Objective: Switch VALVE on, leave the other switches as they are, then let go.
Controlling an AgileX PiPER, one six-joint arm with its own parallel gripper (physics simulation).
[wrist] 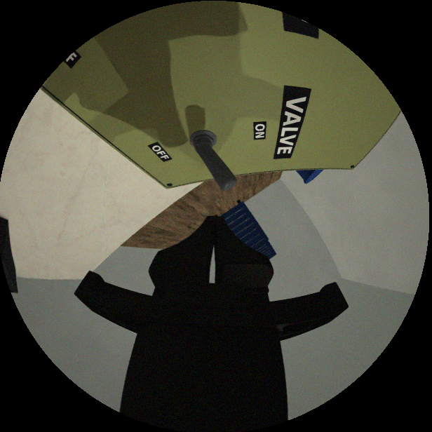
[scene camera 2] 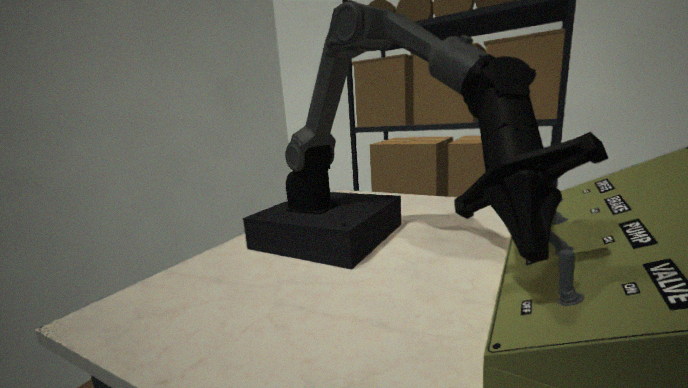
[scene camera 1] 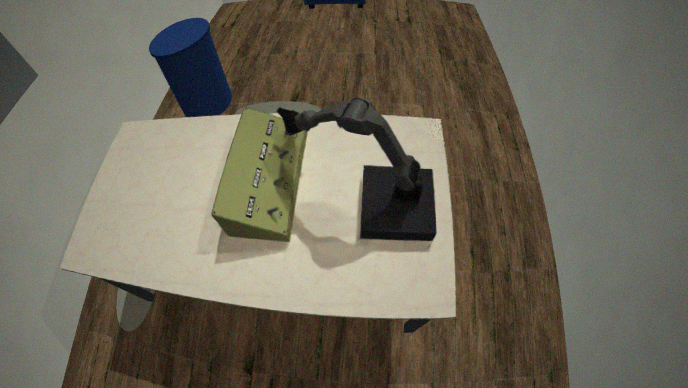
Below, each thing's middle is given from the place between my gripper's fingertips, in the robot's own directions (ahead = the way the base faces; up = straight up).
My gripper is now 40 mm to the right of the valve lever (wrist: 220,172), 30 mm short of it and 30 mm above it.
